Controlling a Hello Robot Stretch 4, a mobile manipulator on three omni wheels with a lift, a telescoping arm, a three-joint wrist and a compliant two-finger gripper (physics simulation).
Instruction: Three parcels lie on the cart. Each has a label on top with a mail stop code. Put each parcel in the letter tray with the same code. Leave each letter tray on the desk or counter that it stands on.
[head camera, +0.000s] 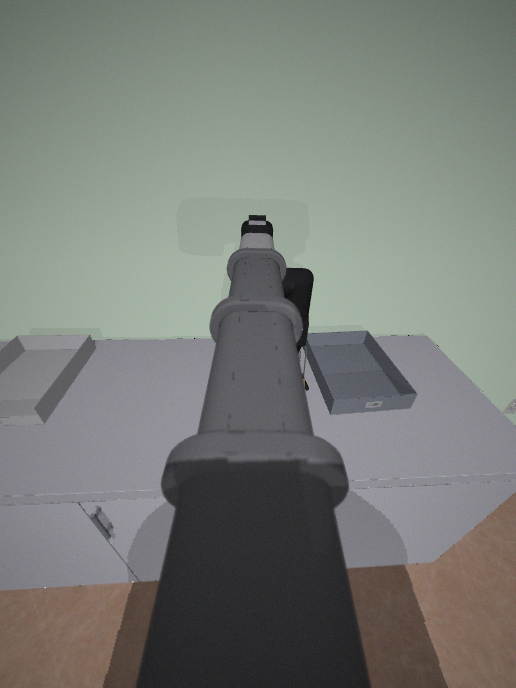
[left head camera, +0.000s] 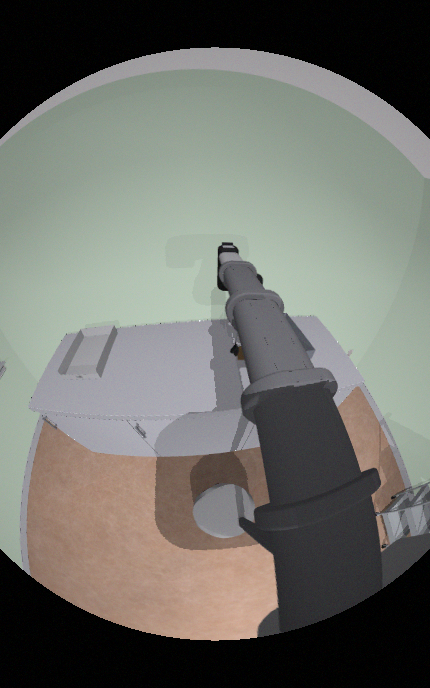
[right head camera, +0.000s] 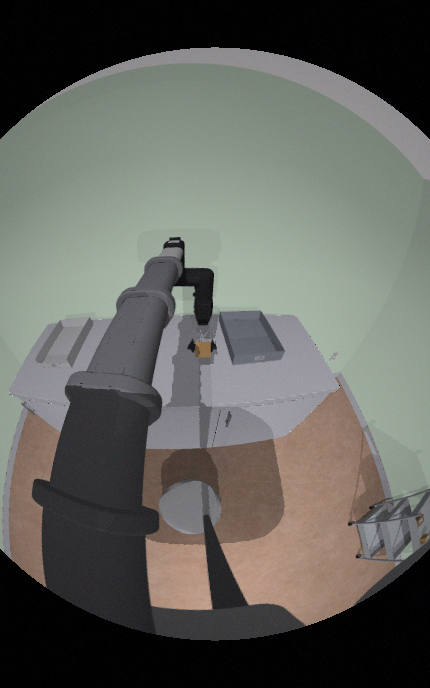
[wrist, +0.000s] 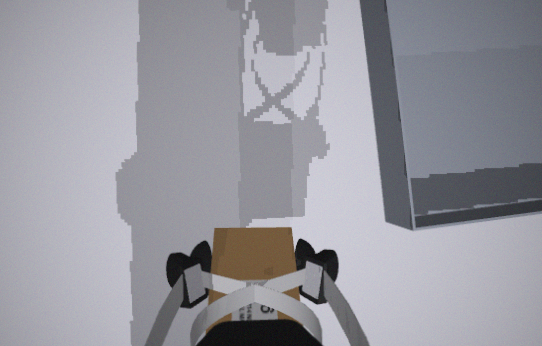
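Seen in the pictures: gripper, fingertip midpoint: (wrist: 253, 260); robot's base, link origin: (left head camera: 222, 509) (right head camera: 191, 505).
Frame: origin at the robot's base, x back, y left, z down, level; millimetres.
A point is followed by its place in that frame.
My gripper (right head camera: 202, 347) {y -87, x -617, z -987 mm} (wrist: 253, 260) {y -87, x -617, z -987 mm} is shut on a brown parcel (left head camera: 240, 353) {y -62, x -570, z -1038 mm} (right head camera: 203, 351) {y -91, x -529, z -1074 mm} (wrist: 252, 250) {y -86, x -631, z -1017 mm}, one finger on each side. It holds the parcel above the white counter (head camera: 138, 444) {y 298, x -525, z -882 mm} (right head camera: 253, 380) {y -311, x -540, z -882 mm} (wrist: 60, 150) {y 107, x -703, z -882 mm}, left of the blue-grey letter tray (head camera: 344, 405) {y -262, x -635, z -920 mm} (right head camera: 245, 359) {y -286, x -638, z -910 mm} (wrist: 386, 125) {y -216, x -728, z -913 mm}. The parcel's label is partly hidden by the gripper; a "6" shows, the full code does not. A light grey letter tray (head camera: 66, 380) {y 587, x -728, z -911 mm} (left head camera: 88, 350) {y 744, x -779, z -885 mm} (right head camera: 63, 342) {y 747, x -763, z -885 mm} stands at the counter's left end. Both trays look empty; their label codes are too small to read.
The extended arm (head camera: 255, 377) {y 0, x -224, z -1409 mm} (left head camera: 273, 345) {y 8, x -216, z -1409 mm} (right head camera: 131, 339) {y -12, x -224, z -1409 mm} crosses over the counter, near the green wall behind. A round grey object (left head camera: 215, 509) {y 56, x -14, z -187 mm} (right head camera: 187, 507) {y 14, x 5, z -187 mm} is on the floor before the counter. At the lower right is the cart (right head camera: 399, 532) with small brown parcels (right head camera: 423, 539).
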